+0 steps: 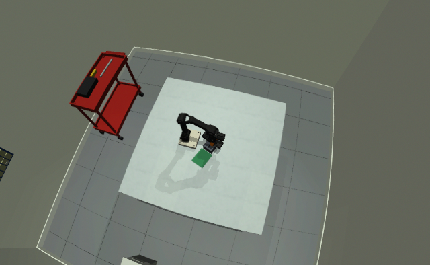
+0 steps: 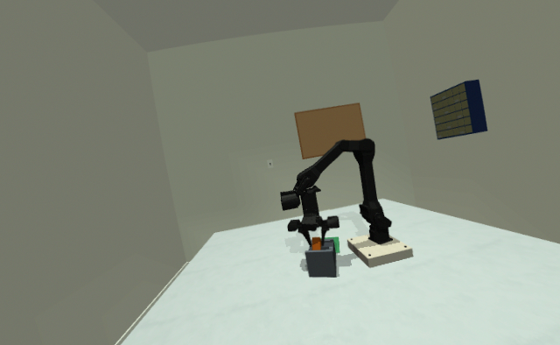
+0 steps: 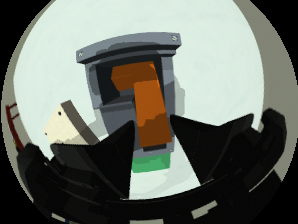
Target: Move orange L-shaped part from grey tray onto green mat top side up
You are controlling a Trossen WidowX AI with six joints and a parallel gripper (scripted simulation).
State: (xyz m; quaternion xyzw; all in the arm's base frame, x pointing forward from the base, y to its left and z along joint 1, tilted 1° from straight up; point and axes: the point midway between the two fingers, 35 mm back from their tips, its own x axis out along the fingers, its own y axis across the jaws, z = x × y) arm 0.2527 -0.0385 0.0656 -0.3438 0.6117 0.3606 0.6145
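Right now my gripper tip is 90 mm past the green mat, 120 mm to the left of it and 80 mm above it. Round my gripper tip: orange L-shaped part: 40 mm to the left, 30 mm below.
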